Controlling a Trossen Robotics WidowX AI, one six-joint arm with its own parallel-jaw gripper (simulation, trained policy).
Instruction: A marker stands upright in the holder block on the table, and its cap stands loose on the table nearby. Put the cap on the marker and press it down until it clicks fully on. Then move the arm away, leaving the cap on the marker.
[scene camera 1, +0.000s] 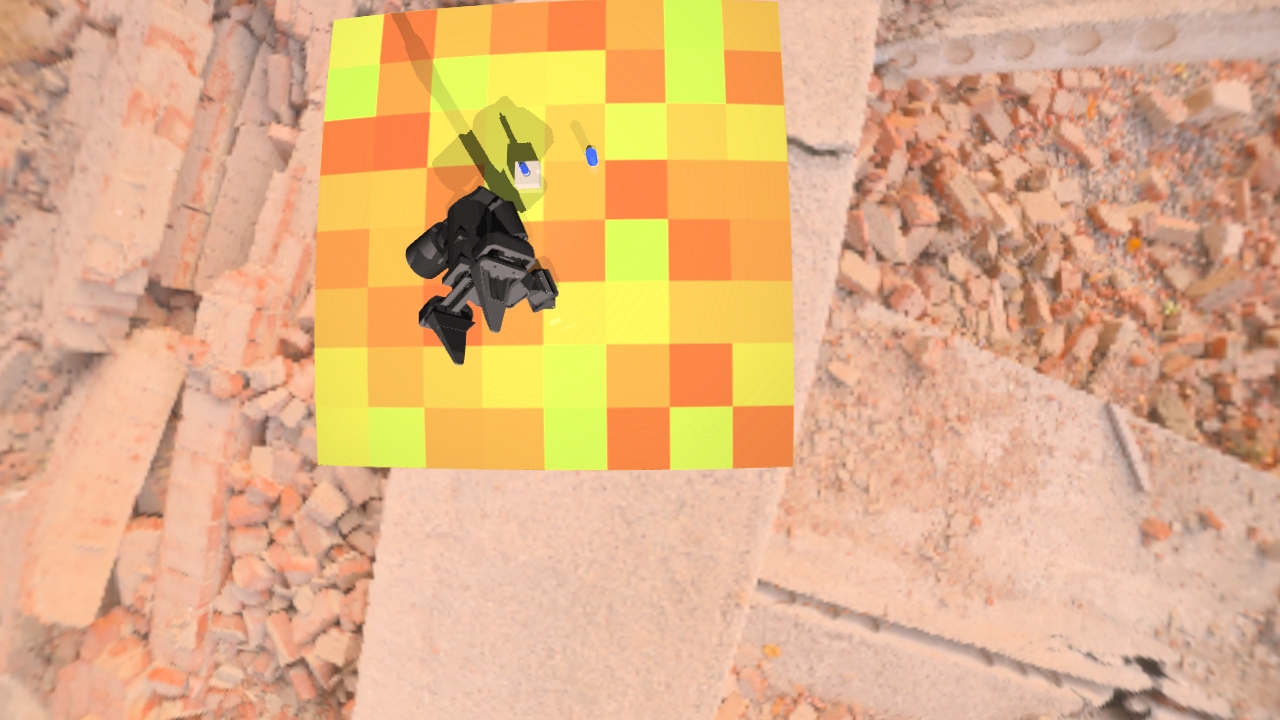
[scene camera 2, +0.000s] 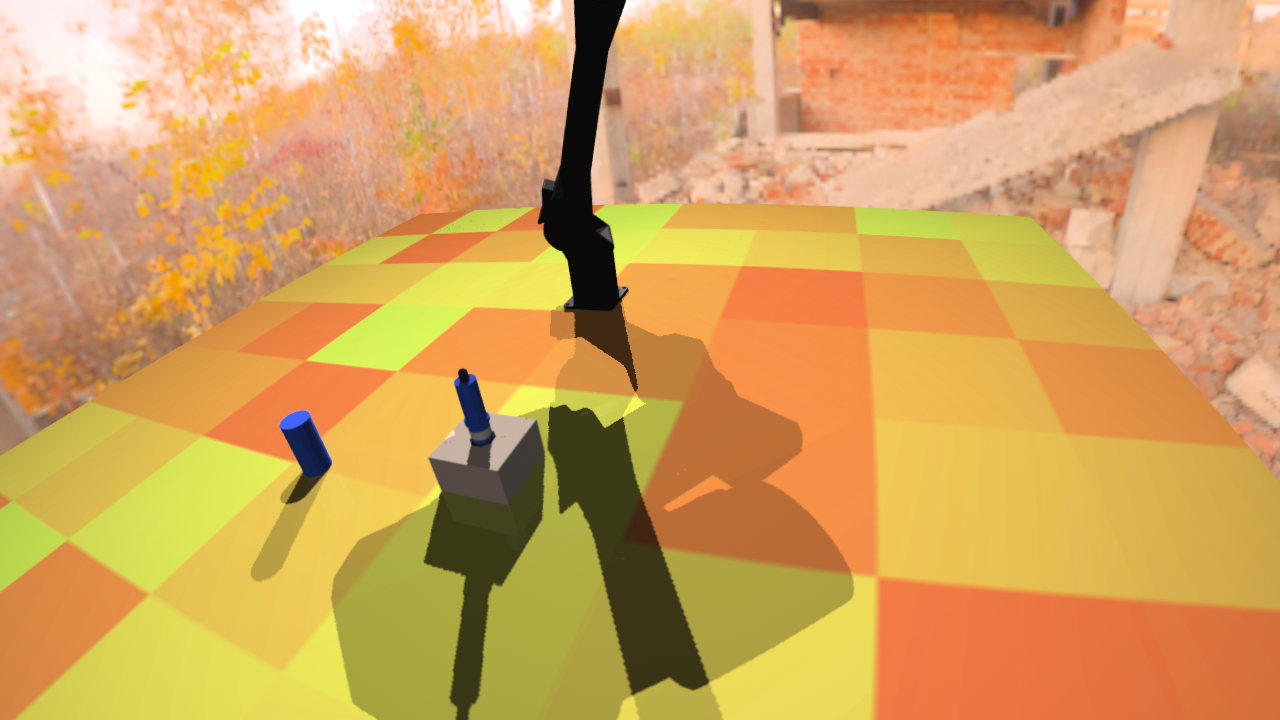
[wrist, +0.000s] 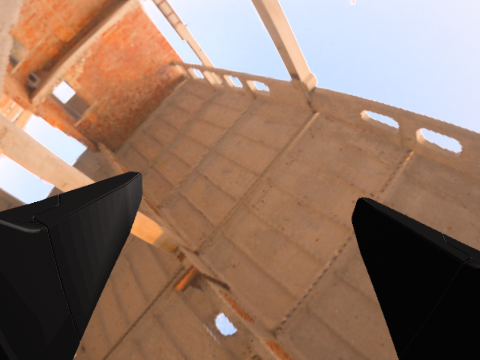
Labels:
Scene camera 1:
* my gripper: 476, 349
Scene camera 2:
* blue cap: 303, 438
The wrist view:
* my gripper: 252, 197

